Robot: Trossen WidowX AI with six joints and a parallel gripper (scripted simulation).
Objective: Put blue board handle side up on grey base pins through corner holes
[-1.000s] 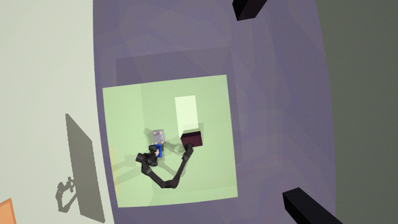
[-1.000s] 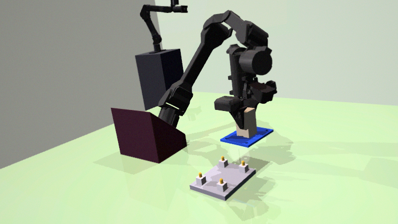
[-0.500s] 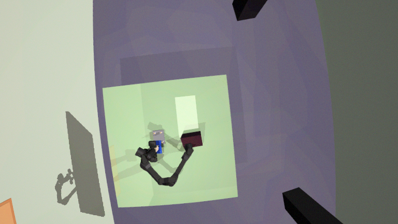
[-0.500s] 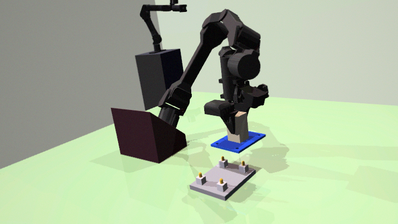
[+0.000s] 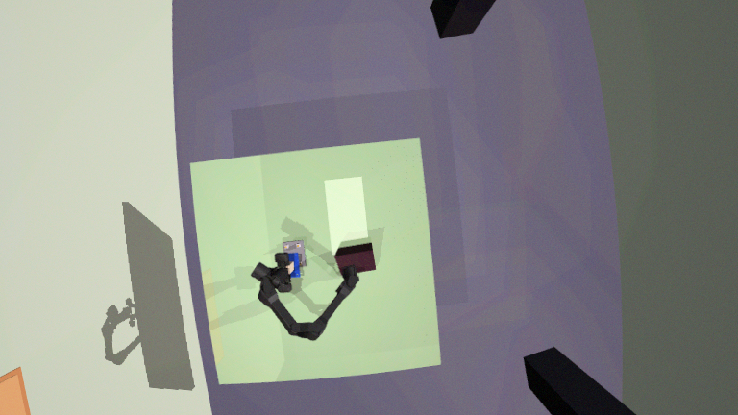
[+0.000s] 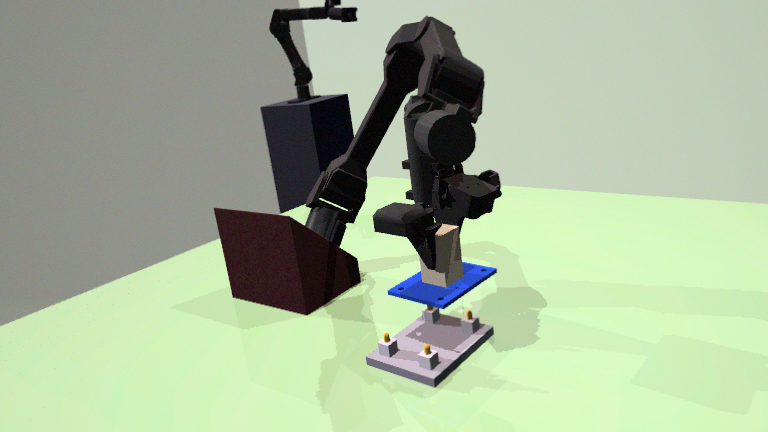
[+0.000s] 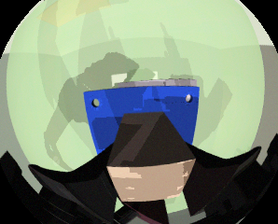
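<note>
Right now the grey base is 10 cm below my gripper tip, 4 cm to the right of it and 1 cm behind it. The rest, counted from my gripper tip: blue board (1 cm below).
</note>
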